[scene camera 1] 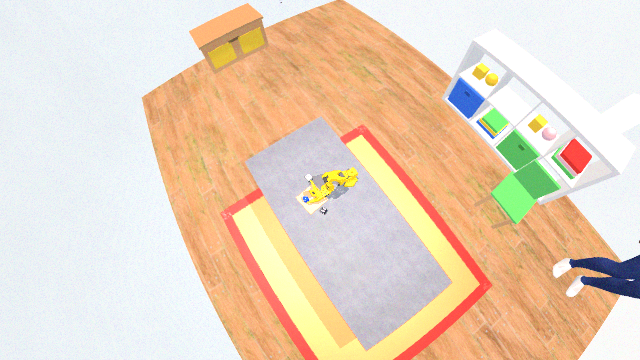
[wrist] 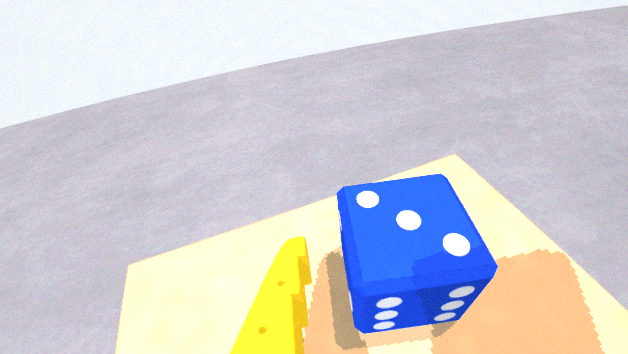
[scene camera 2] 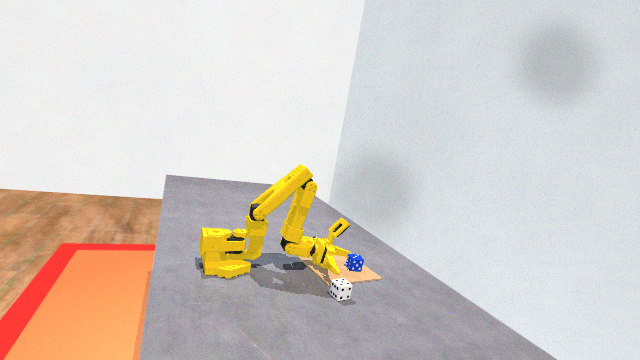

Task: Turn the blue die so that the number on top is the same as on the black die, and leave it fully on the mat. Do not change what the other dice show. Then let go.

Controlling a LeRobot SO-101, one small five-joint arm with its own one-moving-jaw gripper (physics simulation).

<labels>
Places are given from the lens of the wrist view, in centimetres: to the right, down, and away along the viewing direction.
tan mat [wrist: 205, 290]: -4, 4, 9
blue die [wrist: 413, 257]: 2, 2, 6
The marked spots on the blue die and the tan mat are 7 cm apart.
</labels>
